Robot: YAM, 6 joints.
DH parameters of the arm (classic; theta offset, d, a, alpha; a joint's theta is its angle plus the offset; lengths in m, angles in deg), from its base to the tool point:
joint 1: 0 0.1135 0.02 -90
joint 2: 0 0 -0.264 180
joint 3: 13.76 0 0.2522 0
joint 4: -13.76 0 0.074 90
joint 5: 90 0 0 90
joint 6: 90 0.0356 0 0
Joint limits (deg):
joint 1: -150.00..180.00
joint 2: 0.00..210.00
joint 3: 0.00..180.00
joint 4: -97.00..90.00
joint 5: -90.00..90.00
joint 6: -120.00..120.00
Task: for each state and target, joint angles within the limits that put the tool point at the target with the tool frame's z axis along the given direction. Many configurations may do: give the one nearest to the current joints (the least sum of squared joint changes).
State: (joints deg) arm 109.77 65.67 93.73 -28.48 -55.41 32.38
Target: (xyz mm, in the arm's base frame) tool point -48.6 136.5 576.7 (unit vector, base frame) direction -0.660 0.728 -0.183
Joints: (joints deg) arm 102.79 73.13 126.60 -65.54 -28.86 32.38
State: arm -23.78 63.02 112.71 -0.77 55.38 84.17
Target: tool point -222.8 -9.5 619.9 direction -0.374 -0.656 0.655
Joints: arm -3.79 38.67 112.76 42.64 42.81 84.17
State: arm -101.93 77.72 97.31 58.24 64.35 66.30
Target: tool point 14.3 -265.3 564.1 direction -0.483 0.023 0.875
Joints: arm -83.25 93.53 98.81 89.93 28.49 66.30
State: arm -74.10 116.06 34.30 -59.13 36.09 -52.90
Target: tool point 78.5 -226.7 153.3 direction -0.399 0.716 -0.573
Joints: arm -69.82 112.30 64.47 -96.88 7.32 -52.90
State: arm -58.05 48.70 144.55 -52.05 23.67 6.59
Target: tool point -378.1 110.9 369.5 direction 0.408 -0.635 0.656
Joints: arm -18.78 17.89 161.62 -95.73 28.02 6.59
